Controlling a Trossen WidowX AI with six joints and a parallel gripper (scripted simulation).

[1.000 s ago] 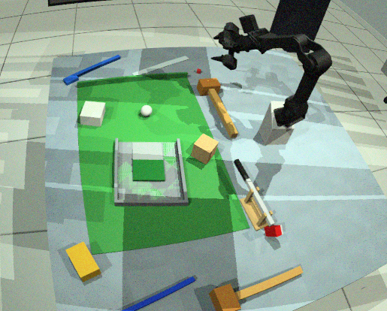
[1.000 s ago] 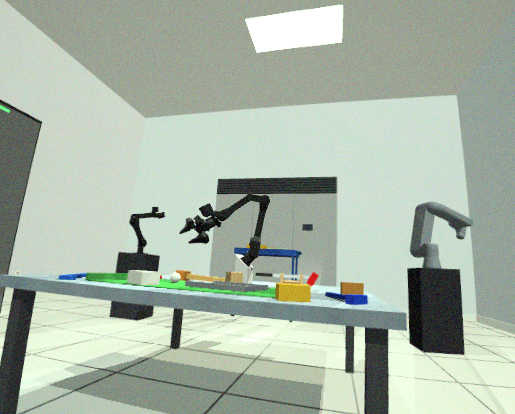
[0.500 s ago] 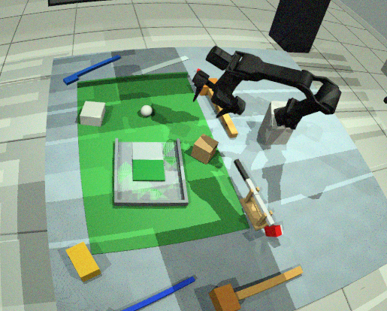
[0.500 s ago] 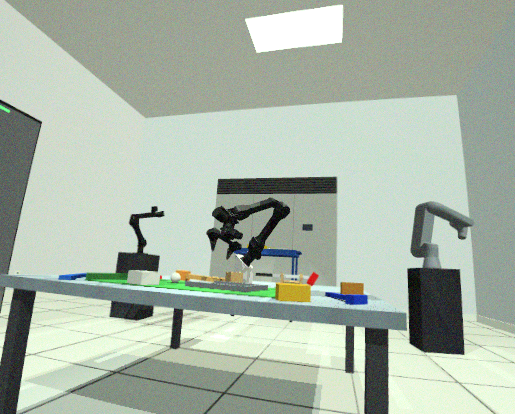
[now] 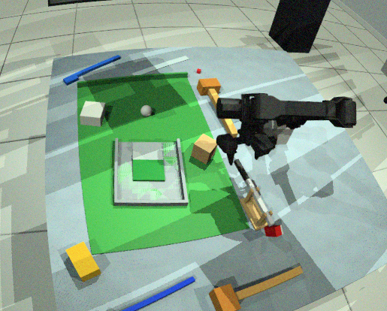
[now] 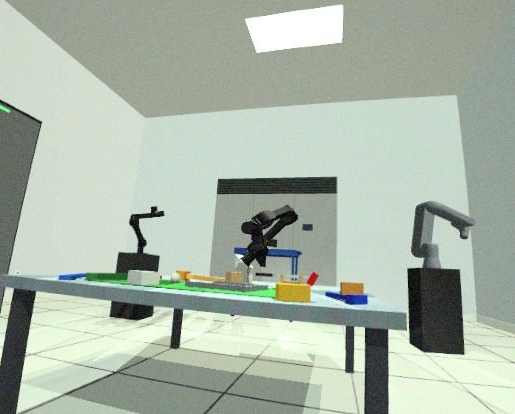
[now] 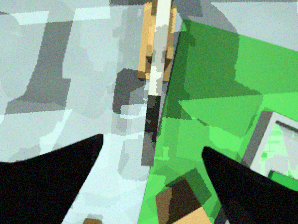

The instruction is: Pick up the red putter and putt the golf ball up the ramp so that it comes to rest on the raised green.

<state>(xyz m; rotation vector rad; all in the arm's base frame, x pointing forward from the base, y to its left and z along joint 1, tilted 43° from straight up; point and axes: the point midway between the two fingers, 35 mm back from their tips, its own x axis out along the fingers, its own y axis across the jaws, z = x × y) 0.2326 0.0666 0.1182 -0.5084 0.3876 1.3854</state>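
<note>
Now: the tan cube 12 cm to the right of my gripper tip, 7 cm ahead of it and 6 cm below it. Also, from my gripper tip: red putter 12 cm to the left, 4 cm below, 1 cm behind; white golf ball 35 cm to the right, 20 cm ahead, 7 cm below; wooden rack 14 cm to the left, 6 cm below.
</note>
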